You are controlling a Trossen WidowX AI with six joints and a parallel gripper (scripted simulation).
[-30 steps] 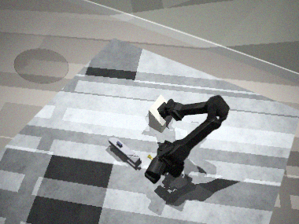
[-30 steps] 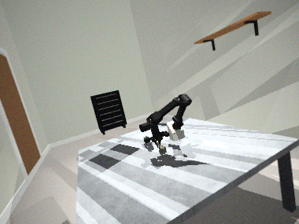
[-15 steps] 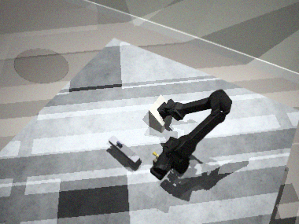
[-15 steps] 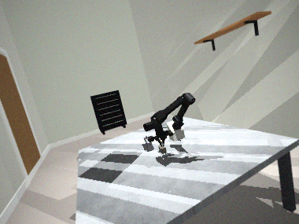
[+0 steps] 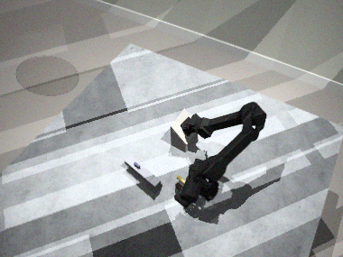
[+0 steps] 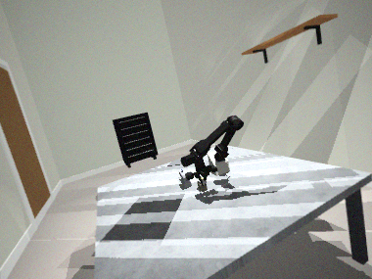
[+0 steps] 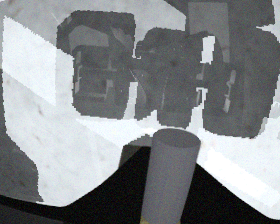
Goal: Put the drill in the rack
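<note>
Now: the drill 4 cm to the right of my gripper tip and 3 cm above it. Round my gripper tip: dark upright block 5 cm to the right, 2 cm below; then blue key 6 cm ahead, 26 cm to the right, 1 cm above.
</note>
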